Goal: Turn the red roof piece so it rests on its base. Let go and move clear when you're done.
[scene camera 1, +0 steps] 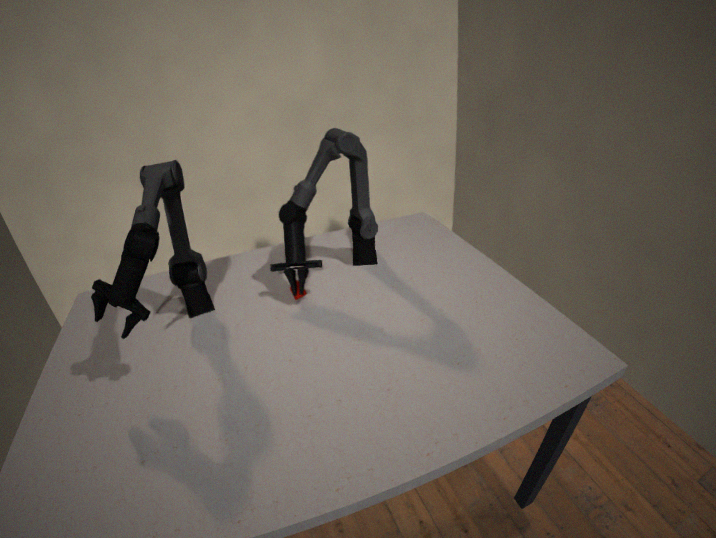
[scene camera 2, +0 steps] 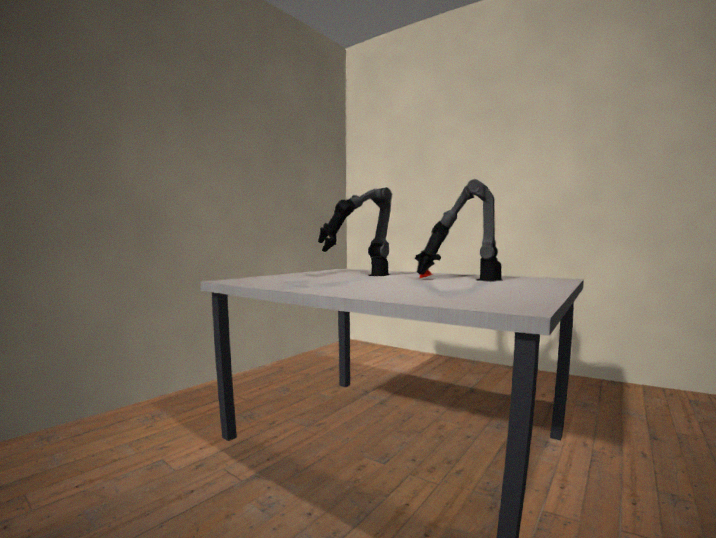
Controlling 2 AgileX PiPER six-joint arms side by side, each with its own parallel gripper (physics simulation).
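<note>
The red roof piece [scene camera 1: 298,295] [scene camera 2: 426,275] is small and partly hidden by the fingers of my left gripper [scene camera 1: 297,290] [scene camera 2: 423,272]. That gripper points down and is shut on the piece, with red showing between and below the fingertips. In scene camera 2 the piece looks tilted, with a pointed corner to the right. It is at or just above the table top [scene camera 1: 370,404] [scene camera 2: 491,297]; I cannot tell whether it touches. My right gripper [scene camera 1: 111,328] [scene camera 2: 322,245] is open and empty, held above the table at the picture's left.
The left arm's base [scene camera 1: 364,249] [scene camera 2: 490,269] stands behind and to the right of the piece. The right arm's base [scene camera 1: 197,300] [scene camera 2: 379,266] stands to the left of the piece in both views. Both bases are near the table's back edge, and arm shadows lie across the table.
</note>
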